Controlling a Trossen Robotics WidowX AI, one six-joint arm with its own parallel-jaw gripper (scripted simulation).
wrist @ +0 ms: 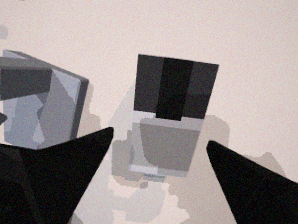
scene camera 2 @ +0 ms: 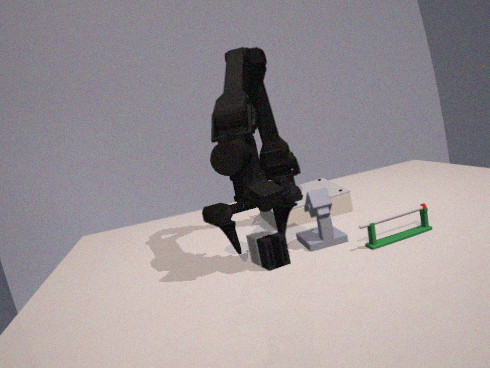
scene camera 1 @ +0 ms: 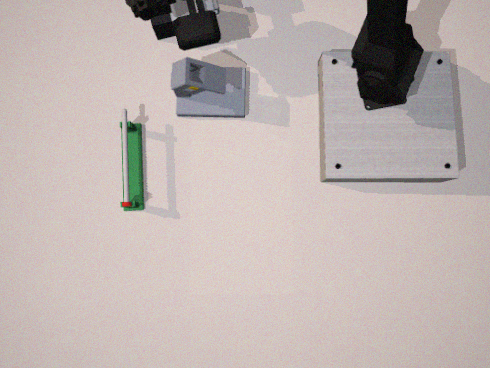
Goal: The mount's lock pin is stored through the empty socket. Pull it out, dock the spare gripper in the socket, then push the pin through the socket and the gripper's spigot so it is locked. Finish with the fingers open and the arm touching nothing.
The gripper (scene camera 2: 261, 247) is open, holding nothing. Further things: a spare gripper (scene camera 2: 268, 249), a green cradle (scene camera 1: 135, 152) and a mount (scene camera 1: 202, 89).
The spare gripper also shows in the wrist view (wrist: 171, 97). The gripper also shows in the wrist view (wrist: 160, 138). The green cradle is seen too in scene camera 2 (scene camera 2: 373, 244).
